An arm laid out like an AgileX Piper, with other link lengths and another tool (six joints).
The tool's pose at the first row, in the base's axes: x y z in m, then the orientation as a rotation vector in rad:
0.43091, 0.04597, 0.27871, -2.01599, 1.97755, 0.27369
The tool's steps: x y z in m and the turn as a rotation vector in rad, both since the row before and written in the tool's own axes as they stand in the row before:
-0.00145, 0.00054, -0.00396, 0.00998, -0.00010, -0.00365
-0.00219, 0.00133, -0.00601, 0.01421, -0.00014, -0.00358
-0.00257, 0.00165, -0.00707, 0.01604, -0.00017, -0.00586
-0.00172, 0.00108, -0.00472, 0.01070, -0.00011, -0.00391
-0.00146, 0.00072, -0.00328, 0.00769, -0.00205, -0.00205
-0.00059, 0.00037, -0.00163, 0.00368, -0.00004, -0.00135
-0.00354, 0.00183, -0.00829, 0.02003, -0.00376, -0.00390
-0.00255, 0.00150, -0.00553, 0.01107, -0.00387, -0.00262
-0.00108, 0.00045, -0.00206, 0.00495, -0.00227, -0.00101
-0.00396, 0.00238, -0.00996, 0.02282, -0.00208, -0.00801
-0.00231, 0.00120, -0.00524, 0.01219, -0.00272, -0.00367
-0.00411, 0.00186, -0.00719, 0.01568, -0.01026, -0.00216
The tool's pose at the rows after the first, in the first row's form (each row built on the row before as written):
0.43003, 0.04597, 0.28287, -2.01322, 1.97111, 0.26258
0.42812, 0.04595, 0.28912, -2.00771, 1.96361, 0.24720
0.42568, 0.04592, 0.29642, -2.00310, 1.95317, 0.22952
0.42399, 0.04590, 0.30127, -1.99998, 1.94618, 0.21778
0.42279, 0.04614, 0.30472, -1.99605, 1.94074, 0.21144
0.42218, 0.04613, 0.30638, -1.99496, 1.93832, 0.20742
0.41905, 0.04657, 0.31502, -1.98408, 1.92654, 0.18990
0.41656, 0.04702, 0.32076, -1.97764, 1.91843, 0.18187
0.41571, 0.04730, 0.32295, -1.97436, 1.91463, 0.17885
0.41141, 0.04746, 0.33305, -1.96603, 1.89886, 0.15613
0.40906, 0.04774, 0.33840, -1.96026, 1.89002, 0.14578
0.40546, 0.04899, 0.34598, -1.94757, 1.87696, 0.13972

